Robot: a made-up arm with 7 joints. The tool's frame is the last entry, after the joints.
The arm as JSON. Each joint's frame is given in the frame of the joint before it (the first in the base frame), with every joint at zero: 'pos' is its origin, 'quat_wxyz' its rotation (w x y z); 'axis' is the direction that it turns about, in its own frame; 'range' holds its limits. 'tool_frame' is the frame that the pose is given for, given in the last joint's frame.
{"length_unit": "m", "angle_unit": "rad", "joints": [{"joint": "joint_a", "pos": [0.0, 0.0, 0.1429], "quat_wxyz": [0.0, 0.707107, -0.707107, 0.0], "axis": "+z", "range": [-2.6, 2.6]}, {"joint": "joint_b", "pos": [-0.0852, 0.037, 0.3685], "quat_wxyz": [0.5, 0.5, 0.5, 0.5], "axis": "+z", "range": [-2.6, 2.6]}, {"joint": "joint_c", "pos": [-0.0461, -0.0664, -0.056], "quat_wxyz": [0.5, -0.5, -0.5, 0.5], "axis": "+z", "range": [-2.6, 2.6]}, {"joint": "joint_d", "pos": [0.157, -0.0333, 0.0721], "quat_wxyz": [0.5, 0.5, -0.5, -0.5], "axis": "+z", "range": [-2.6, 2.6]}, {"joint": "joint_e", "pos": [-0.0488, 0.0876, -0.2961], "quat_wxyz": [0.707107, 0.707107, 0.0, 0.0], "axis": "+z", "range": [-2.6, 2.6]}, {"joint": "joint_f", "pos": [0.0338, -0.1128, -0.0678], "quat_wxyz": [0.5, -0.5, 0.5, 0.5], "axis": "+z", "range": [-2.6, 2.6]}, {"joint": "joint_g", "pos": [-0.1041, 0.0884, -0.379], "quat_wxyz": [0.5, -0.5, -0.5, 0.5], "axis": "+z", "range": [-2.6, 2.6]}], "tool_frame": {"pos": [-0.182, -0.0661, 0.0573], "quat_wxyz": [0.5, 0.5, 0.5, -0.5]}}
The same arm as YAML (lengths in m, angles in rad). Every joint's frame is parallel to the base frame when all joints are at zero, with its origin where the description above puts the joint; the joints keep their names.
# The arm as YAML. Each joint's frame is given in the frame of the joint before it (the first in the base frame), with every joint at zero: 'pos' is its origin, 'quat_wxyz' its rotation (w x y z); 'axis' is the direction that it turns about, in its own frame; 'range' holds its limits. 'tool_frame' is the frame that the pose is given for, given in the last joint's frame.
length_unit: m
angle_unit: rad
joints:
  - joint: joint_a
    pos: [0.0, 0.0, 0.1429]
    quat_wxyz: [1.0, 0.0, 0.0, 0.0]
    axis: "-z"
    range: [-2.6, 2.6]
  - joint: joint_b
    pos: [-0.037, 0.0852, -0.3685]
    quat_wxyz: [1.0, 0.0, 0.0, 0.0]
    axis: "-y"
    range: [-2.6, 2.6]
  - joint: joint_c
    pos: [0.0461, 0.056, 0.0664]
    quat_wxyz: [1.0, 0.0, 0.0, 0.0]
    axis: "+x"
    range: [-2.6, 2.6]
  - joint: joint_d
    pos: [0.0721, -0.0333, -0.157]
    quat_wxyz: [1.0, 0.0, 0.0, 0.0]
    axis: "+z"
    range: [-2.6, 2.6]
  - joint: joint_e
    pos: [0.0876, 0.0488, -0.2961]
    quat_wxyz: [1.0, 0.0, 0.0, 0.0]
    axis: "-x"
    range: [-2.6, 2.6]
  - joint: joint_f
    pos: [0.0678, -0.0338, -0.1128]
    quat_wxyz: [1.0, 0.0, 0.0, 0.0]
    axis: "+z"
    range: [-2.6, 2.6]
  - joint: joint_g
    pos: [-0.1041, 0.0884, -0.379]
    quat_wxyz: [1.0, 0.0, 0.0, 0.0]
    axis: "-x"
    range: [-2.6, 2.6]
tool_frame:
  pos: [-0.0573, -0.182, 0.0661]
  quat_wxyz: [1.0, 0.0, 0.0, 0.0]

